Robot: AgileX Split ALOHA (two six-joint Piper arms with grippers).
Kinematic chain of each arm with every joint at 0, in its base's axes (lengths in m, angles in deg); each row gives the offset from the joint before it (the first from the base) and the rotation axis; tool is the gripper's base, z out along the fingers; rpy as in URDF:
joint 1: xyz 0 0 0.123 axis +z
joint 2: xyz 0 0 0 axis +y
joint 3: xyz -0.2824 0 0.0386 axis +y
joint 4: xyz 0.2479 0 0.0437 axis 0.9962 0 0.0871
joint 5: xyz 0 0 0 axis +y
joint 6: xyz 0.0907 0 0.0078 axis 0.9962 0 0.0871
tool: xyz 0 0 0 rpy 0 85 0
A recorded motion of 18 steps. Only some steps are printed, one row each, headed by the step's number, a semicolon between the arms.
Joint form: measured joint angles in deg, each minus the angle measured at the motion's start. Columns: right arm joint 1, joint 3, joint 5, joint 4, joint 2, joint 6; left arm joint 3, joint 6, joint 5, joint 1, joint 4, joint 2.
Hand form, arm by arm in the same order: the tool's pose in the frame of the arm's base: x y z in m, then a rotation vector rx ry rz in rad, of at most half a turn. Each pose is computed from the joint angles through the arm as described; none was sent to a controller.
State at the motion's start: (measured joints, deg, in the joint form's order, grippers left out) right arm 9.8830 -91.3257 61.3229 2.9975 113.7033 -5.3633; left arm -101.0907 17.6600 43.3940 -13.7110 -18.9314 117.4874
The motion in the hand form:
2: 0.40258 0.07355 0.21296 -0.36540 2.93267 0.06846; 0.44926 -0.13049 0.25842 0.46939 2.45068 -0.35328
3: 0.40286 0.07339 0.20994 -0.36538 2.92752 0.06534; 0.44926 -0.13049 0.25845 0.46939 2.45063 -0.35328
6: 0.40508 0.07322 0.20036 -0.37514 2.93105 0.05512; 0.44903 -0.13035 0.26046 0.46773 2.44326 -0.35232
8: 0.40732 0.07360 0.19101 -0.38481 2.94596 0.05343; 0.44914 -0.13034 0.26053 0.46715 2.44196 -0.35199
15: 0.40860 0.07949 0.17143 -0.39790 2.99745 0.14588; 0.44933 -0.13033 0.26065 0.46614 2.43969 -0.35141
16: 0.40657 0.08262 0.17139 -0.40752 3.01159 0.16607; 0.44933 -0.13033 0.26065 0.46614 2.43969 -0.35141
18: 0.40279 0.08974 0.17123 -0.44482 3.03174 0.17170; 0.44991 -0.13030 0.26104 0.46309 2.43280 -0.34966
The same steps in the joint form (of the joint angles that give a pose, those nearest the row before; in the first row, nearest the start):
2: 0.00 2.28 -1.70 -0.55 0.00 0.00; 0.00 0.00 -0.10 0.00 0.00 -0.22
3: 0.00 2.80 -2.65 -0.67 0.13 0.00; 0.00 0.00 -0.10 0.00 0.00 -0.23
6: 0.00 3.31 -3.94 -1.05 1.20 -0.23; 0.00 0.00 -0.32 0.00 0.00 -0.45
8: 0.00 3.31 -4.33 -1.05 2.51 -0.56; 0.00 0.00 -0.40 0.00 0.00 -0.45
15: -0.02 3.30 -3.89 3.22 5.25 -2.94; 0.00 0.00 -0.55 0.00 0.00 -0.45
16: 0.29 3.31 -2.97 4.05 5.25 -3.28; 0.00 0.00 -0.55 0.00 0.00 -0.45
18: 1.31 3.30 -1.55 4.17 5.25 -3.52; 0.00 0.00 -0.98 0.00 0.00 -0.45

